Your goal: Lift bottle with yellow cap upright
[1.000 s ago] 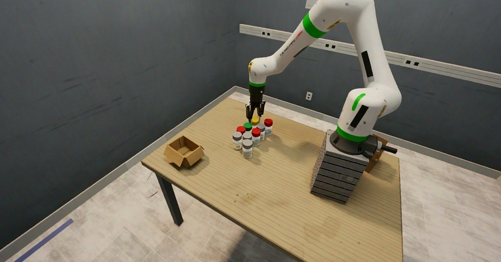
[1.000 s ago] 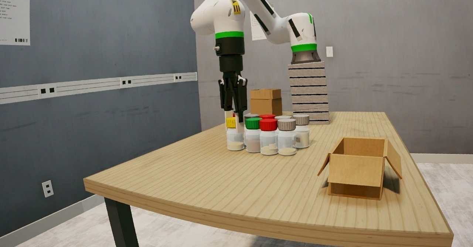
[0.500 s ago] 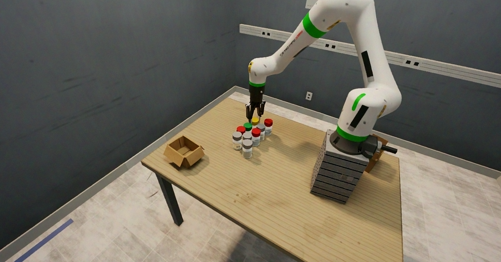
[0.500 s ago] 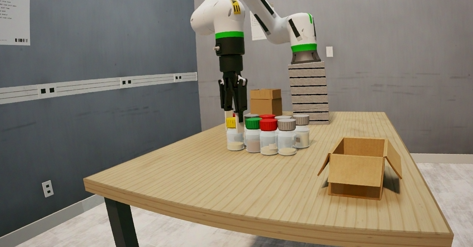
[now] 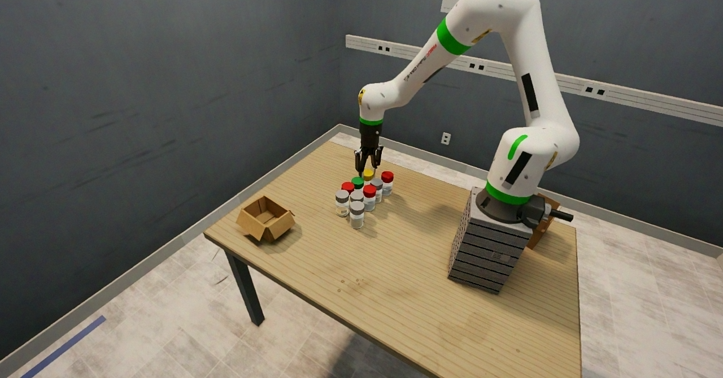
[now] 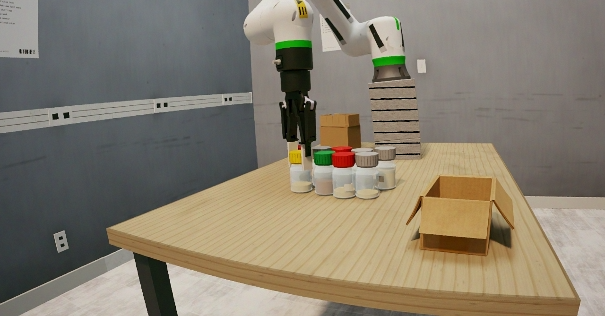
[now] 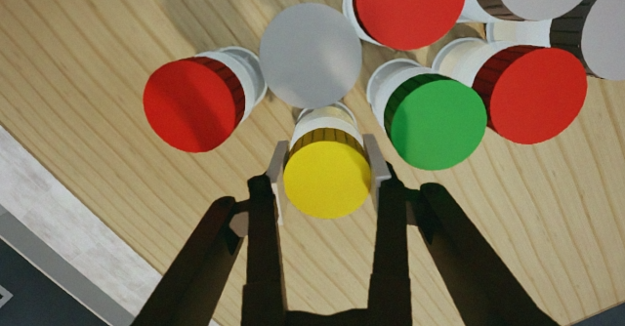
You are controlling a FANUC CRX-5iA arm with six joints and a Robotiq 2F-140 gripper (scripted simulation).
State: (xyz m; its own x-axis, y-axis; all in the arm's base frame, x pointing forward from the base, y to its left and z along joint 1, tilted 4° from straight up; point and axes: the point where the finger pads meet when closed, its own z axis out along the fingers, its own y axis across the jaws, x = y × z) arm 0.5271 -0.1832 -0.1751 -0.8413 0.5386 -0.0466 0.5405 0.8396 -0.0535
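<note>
The grey-capped bottle lies 6 cm behind my hand, 4 cm to the left of it and 4 cm below it. From my hand the other things lie so: yellow-capped bottle: 4 cm below.
</note>
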